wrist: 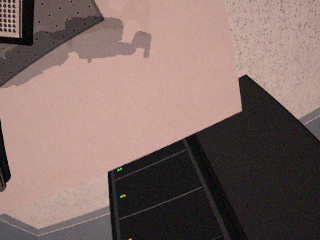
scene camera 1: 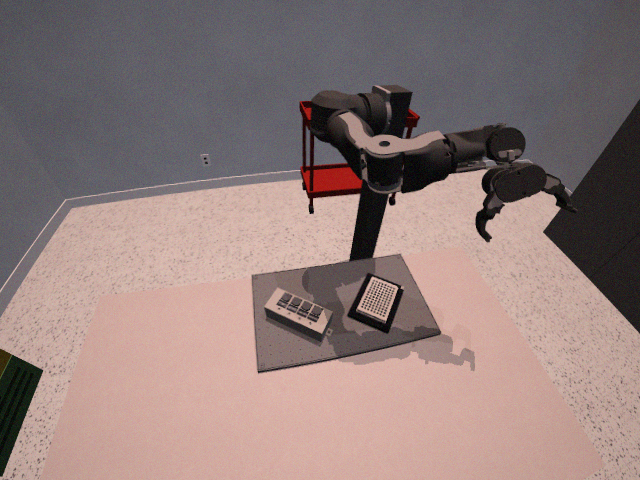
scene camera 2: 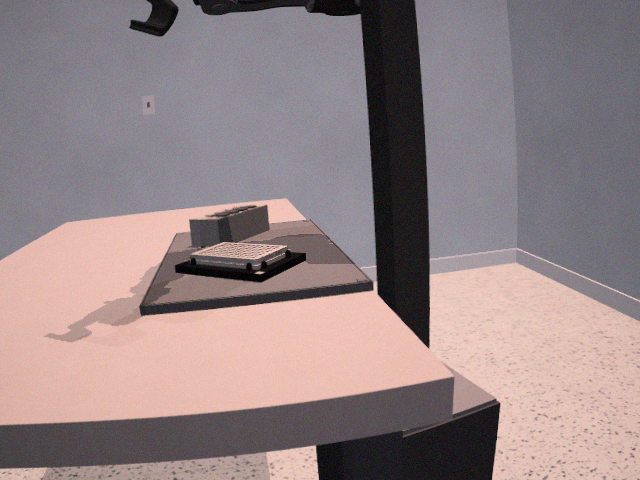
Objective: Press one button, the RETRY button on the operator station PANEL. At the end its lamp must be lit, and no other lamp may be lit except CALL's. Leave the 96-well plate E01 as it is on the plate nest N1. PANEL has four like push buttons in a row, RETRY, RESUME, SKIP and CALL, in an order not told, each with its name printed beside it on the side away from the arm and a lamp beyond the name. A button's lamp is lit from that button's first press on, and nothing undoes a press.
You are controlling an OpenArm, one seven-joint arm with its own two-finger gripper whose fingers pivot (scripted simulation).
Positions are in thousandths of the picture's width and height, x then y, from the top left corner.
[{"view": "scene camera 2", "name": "white 96-well plate E01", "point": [370, 532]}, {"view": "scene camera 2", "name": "grey operator station panel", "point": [324, 480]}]
